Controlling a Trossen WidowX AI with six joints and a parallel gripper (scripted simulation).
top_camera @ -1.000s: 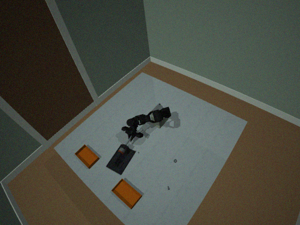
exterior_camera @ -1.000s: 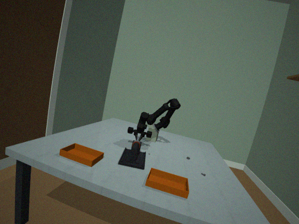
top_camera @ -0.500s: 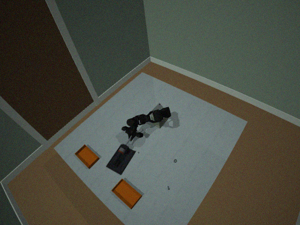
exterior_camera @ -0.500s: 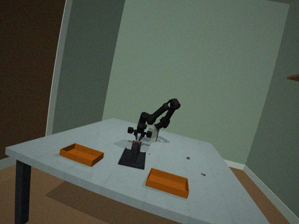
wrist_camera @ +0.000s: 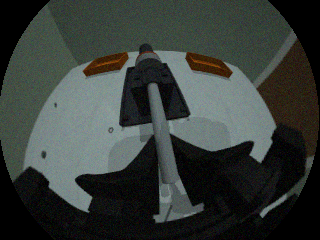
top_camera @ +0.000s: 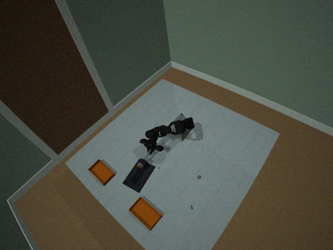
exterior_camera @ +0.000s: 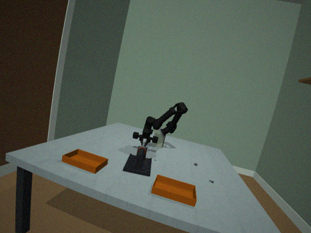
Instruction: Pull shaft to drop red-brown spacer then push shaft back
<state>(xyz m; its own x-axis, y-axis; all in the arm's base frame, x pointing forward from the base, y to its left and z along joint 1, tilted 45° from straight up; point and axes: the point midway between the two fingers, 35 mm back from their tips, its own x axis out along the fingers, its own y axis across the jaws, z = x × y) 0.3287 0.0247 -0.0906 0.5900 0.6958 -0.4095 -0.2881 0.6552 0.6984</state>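
Right now my gripper tip is 5 cm short of the shaft, 2 cm below it and 1 cm to the right of it. Round my gripper tip: red-brown spacer (13 cm ahead, 4 cm to the left, 2 cm above); base plate (16 cm ahead, 5 cm to the left, 1 cm below).
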